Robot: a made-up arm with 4 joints.
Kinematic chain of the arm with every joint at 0, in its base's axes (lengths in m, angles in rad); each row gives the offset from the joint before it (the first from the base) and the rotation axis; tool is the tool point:
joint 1: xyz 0 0 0.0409 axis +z
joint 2: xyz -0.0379 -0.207 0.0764 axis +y
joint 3: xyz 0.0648 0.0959 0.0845 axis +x
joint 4: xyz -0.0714 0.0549 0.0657 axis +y
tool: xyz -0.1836 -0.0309 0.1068
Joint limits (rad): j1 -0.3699..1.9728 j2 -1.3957..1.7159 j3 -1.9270..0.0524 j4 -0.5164..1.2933
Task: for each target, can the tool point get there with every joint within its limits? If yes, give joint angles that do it. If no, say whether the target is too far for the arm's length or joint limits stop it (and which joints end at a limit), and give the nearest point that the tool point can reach.
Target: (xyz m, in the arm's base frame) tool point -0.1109 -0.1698 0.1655
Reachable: yes | joints 1.5832 0.2254 -1.7570 0.3771
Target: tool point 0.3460 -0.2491 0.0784
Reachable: no: joint limits stop it (at a limit: joint 3) | nearest point 0.2759 -0.1986 0.0856 | short by 0.087 m
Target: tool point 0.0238 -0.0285 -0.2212
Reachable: no: joint limits stop it (at a limit: joint 1, joint 2, joint 3) | nearest point 0.0478 -0.0843 -0.0887 | short by 0.146 m
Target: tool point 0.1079 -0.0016 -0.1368
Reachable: no: joint limits stop it (at a limit: joint 1, joint 2, joint 3, joint 4) | nearest point 0.0959 -0.0829 -0.0917 | short by 0.094 m
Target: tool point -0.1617 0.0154 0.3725
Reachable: yes | joints 0.5316 -0.2174 -0.7534 0.9030
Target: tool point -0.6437 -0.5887 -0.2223
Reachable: no: too far | nearest point -0.2860 -0.2615 0.0359 | short by 0.549 m
